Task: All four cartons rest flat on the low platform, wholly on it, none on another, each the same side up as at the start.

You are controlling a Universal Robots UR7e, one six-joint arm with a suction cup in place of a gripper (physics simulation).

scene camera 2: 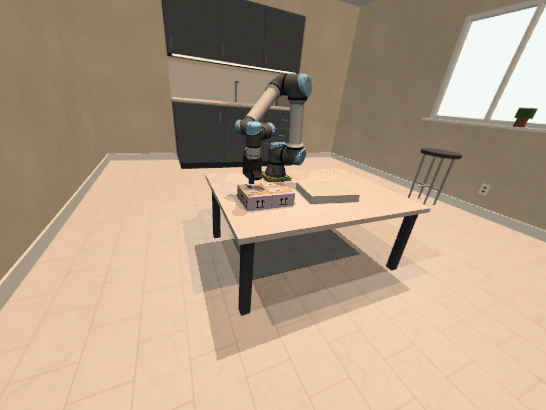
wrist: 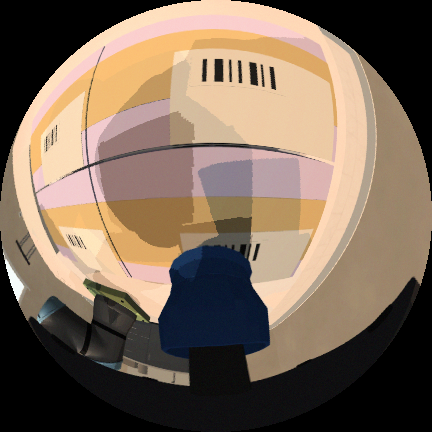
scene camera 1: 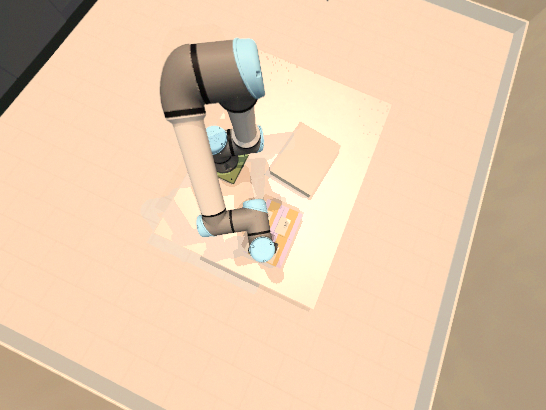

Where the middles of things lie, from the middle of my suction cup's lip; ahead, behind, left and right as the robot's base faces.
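Labels:
I find the low platform (scene camera 1: 304,161) 11 cm ahead of my suction cup. From the suction cup, the platform is also 48 cm to the left, and it is 9 cm below.

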